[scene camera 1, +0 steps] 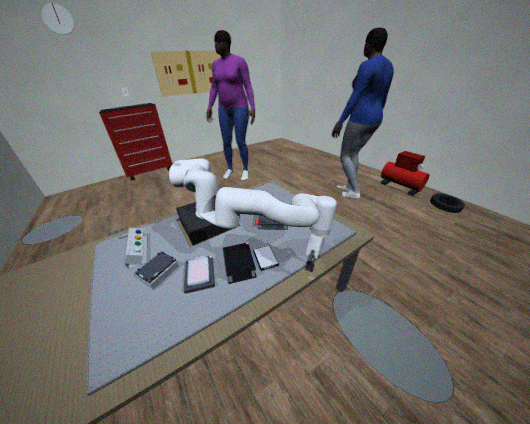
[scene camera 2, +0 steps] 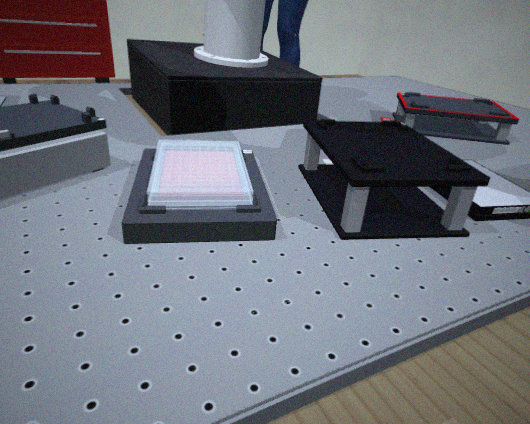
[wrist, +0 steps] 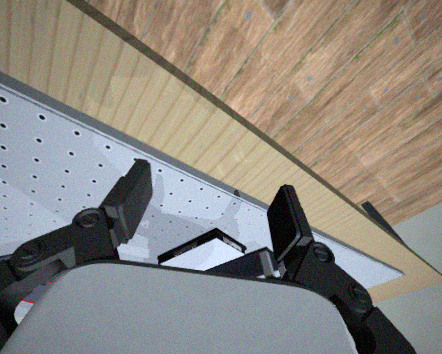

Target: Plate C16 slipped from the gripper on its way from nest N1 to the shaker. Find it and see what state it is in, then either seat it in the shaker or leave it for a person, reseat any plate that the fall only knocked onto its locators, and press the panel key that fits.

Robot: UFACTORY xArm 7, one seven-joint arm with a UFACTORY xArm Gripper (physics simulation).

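A clear plate with a pink fill lies on a dark low nest; its label is unreadable. A grey box with a dark clamp-like top, which looks like the shaker, stands left of it, with no plate visible on top. The key panel has blue, yellow and green keys. A black raised stand is right of the pink plate, its top bare. My gripper is open and empty, high over the table's near right edge. I cannot tell which plate is C16.
A white-topped flat device lies beside the black stand. A red-outlined raised stand is at the back right, partly behind the arm in scene camera 1. The black arm base stands behind. Two people stand beyond the table.
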